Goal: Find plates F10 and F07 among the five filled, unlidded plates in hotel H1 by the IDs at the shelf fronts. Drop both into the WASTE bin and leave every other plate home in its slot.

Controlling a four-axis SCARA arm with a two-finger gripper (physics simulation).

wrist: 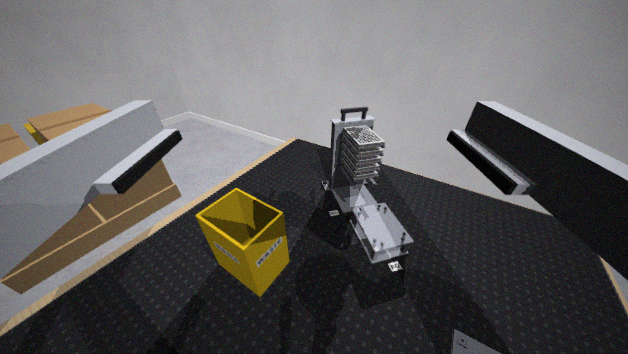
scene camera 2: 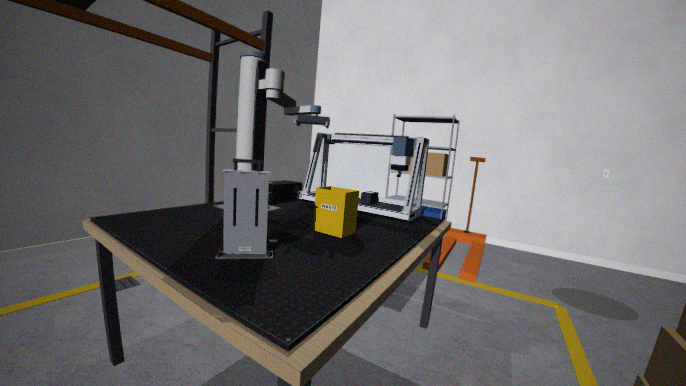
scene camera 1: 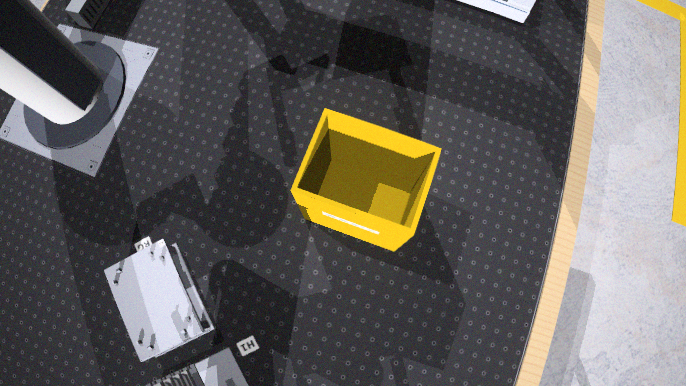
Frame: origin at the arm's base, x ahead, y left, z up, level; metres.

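Seen in the pictures: gripper, fingertip midpoint: [wrist: 314, 119] [scene camera 2: 310, 122]; arm's base, link origin: [scene camera 1: 76, 95].
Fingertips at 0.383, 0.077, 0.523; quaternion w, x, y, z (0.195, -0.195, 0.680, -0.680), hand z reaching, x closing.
Observation:
Offsets run from my fingertips to a thing's middle, as dx, dy, dz. "spot": to the spot under its first point.
My gripper [scene camera 2: 312, 121] [wrist: 314, 119] is open and empty, held high above the table and higher than the bin. Hotel H1 {+0.167, -0.533, -0.350} [scene camera 2: 247, 210] [wrist: 336, 155] stands upright; its back faces scene camera 2, and part of its base shows at the bottom of scene camera 1. The plate stack {+0.138, -0.505, -0.280} [wrist: 361, 157] is in the hotel, ahead of and between my fingers in the wrist view, some distance away. Its shelf IDs are too small to read. The yellow WASTE bin {+0.263, -0.103, -0.410} [scene camera 1: 382, 132] [scene camera 2: 342, 215] [wrist: 272, 270] stands upright with an open top; no plate shows inside it.
A clear-topped stand [scene camera 1: 155, 300] [wrist: 382, 227] labelled RG stands near the hotel's front. The arm's column [scene camera 2: 247, 115] rises from its base plate {spot: -0.275, +0.043, -0.510} [scene camera 1: 137, 55]. A white gantry [scene camera 2: 420, 175] stands behind the bin, and a dark box {spot: -0.417, +0.287, -0.449} [scene camera 2: 285, 191] stands behind the column.

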